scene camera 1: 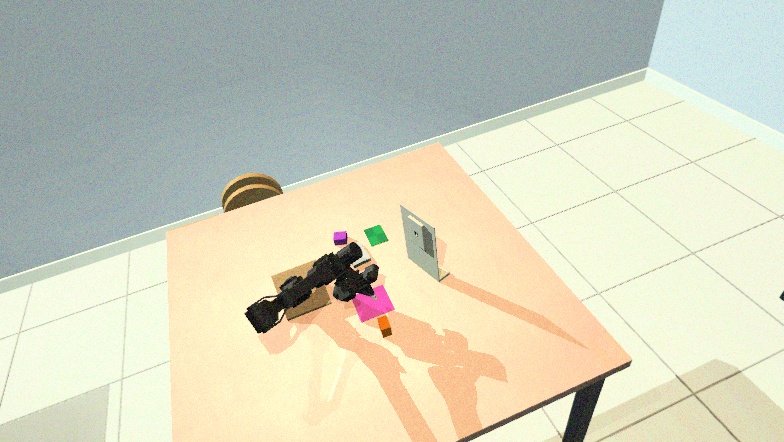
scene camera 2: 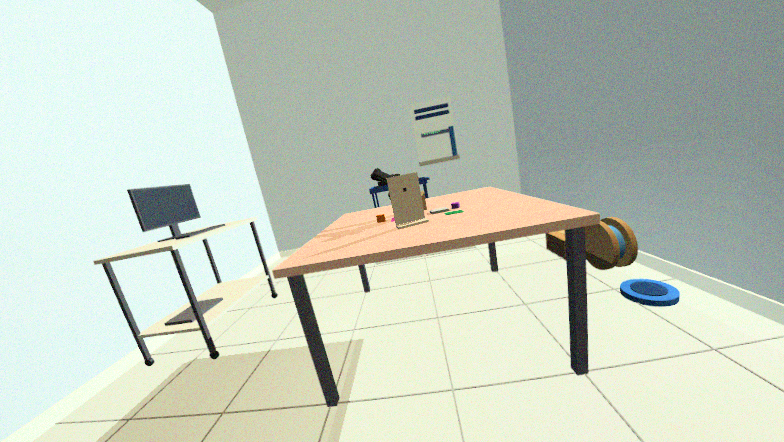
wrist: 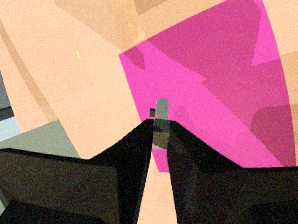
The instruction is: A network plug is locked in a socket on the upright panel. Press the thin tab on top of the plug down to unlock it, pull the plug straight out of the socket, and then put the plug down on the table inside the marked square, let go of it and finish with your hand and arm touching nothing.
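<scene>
There's a network plug here, along with an upright panel and a magenta marked square. You'd see my gripper in the pictures too, and the wrist view is one that has the gripper in it.
</scene>
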